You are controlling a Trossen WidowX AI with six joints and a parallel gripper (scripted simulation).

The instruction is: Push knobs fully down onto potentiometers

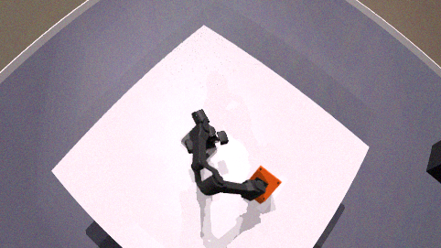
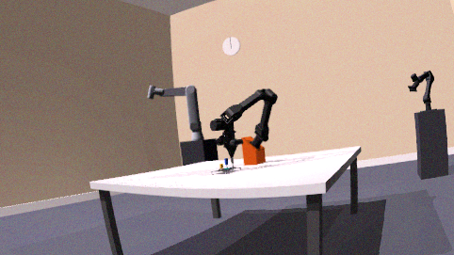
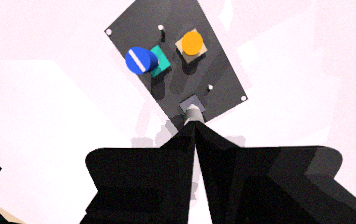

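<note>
Right now my gripper tip is 7 cm short of the blue knob and 1 cm above it.
</note>
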